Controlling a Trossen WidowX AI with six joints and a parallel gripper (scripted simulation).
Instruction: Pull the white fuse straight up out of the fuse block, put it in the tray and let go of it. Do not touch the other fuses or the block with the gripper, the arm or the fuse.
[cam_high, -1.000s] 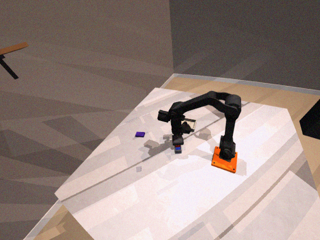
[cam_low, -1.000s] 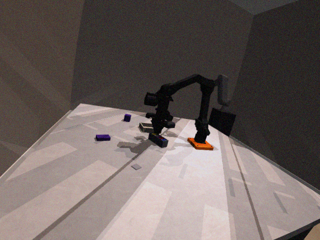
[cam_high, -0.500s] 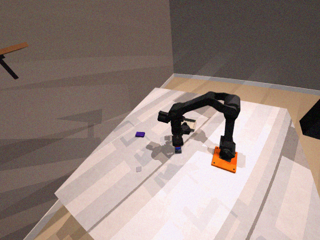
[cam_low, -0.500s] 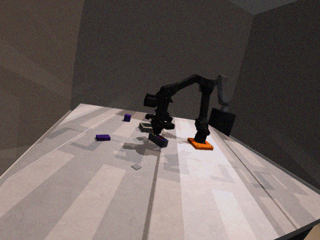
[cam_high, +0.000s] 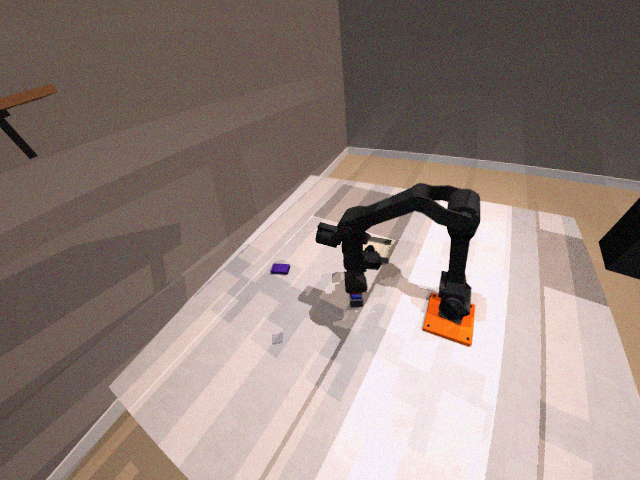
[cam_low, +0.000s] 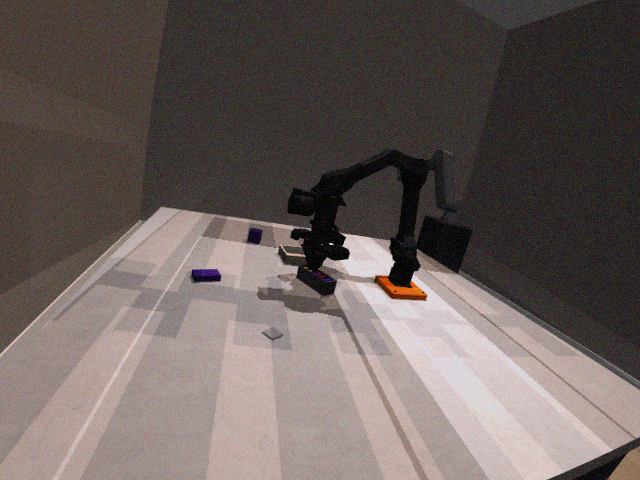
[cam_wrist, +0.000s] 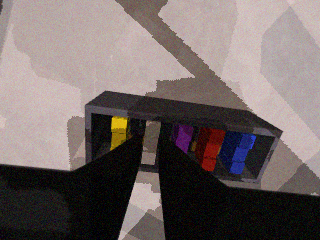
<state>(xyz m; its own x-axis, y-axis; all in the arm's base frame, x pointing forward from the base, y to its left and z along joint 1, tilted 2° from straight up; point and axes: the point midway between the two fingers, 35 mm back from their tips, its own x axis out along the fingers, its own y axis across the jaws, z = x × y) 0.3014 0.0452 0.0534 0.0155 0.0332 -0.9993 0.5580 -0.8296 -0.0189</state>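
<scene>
Now: gripper tip 1 cm above the white fuse. Round my gripper tip: pale tile (28 cm to the left, 11 cm ahead, 3 cm below); then beige tray (18 cm to the right, 3 cm below, 1 cm ahead); then flat purple block (28 cm ahead, 7 cm to the left, 3 cm below).
</scene>
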